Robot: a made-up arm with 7 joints.
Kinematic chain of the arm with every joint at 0, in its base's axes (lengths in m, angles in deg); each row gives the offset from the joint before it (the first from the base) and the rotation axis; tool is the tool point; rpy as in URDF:
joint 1: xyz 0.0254 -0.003 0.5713 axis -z
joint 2: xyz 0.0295 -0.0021 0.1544 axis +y
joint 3: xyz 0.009 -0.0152 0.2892 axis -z
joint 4: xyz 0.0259 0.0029 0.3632 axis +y
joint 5: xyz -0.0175 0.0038 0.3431 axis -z
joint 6: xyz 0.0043 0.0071 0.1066 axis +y
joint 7: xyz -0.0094 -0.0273 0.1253 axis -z
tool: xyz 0.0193 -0.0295 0.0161 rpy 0 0 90
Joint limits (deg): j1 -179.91..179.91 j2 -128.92..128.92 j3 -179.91..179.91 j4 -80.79..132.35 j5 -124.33..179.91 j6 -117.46..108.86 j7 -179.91..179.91
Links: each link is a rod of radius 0.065 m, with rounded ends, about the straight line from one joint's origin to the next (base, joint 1, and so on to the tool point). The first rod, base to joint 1, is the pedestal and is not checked.
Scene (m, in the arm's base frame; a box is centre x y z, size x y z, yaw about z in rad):
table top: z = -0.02
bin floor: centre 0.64 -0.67 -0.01 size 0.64 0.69 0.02 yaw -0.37
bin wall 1: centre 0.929 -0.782 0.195 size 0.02 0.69 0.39 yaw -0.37
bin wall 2: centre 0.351 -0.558 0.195 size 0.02 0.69 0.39 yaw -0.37
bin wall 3: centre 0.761 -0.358 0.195 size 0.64 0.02 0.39 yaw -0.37
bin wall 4: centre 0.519 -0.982 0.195 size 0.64 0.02 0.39 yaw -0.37
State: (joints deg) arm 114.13 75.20 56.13 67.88 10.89 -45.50 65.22
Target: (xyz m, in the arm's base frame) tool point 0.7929 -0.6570 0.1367
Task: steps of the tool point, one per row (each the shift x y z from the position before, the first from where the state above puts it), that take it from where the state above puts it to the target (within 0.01 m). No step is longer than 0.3 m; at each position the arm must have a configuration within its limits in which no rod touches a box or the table.
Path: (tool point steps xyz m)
1: 0.2410 -0.1708 -0.0365
2: 0.2793 -0.0995 -0.0356
3: 0.2964 -0.0189 -0.0340
4: 0.2895 0.0644 -0.0318
5: 0.2587 0.1434 -0.0290
6: 0.2057 0.2104 -0.0257
7: 0.0200 -0.0148 -0.1331
8: -0.0001 -0.0003 -0.1371
9: -0.0199 0.0151 -0.1356

